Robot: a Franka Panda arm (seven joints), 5 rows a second.
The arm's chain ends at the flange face. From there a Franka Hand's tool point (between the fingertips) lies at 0.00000 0.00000 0.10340 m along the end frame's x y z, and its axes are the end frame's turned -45 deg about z.
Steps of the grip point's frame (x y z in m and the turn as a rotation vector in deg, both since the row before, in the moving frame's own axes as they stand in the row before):
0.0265, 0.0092, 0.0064, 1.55, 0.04, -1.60
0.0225, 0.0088, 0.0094, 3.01, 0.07, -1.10
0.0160, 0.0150, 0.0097, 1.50, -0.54, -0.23
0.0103, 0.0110, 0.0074, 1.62, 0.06, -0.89
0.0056, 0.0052, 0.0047, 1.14, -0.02, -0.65
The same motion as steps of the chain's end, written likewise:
0.0272, -0.0102, 0.0064, 1.12, -1.07, -1.60
0.0259, -0.0058, 0.0095, 2.18, -2.08, -1.10
0.0245, 0.0005, 0.0097, 0.68, -1.44, -0.23
0.0171, 0.0026, 0.0074, 1.19, -1.10, -0.89
0.0091, 0.0011, 0.0047, 0.79, -0.82, -0.65

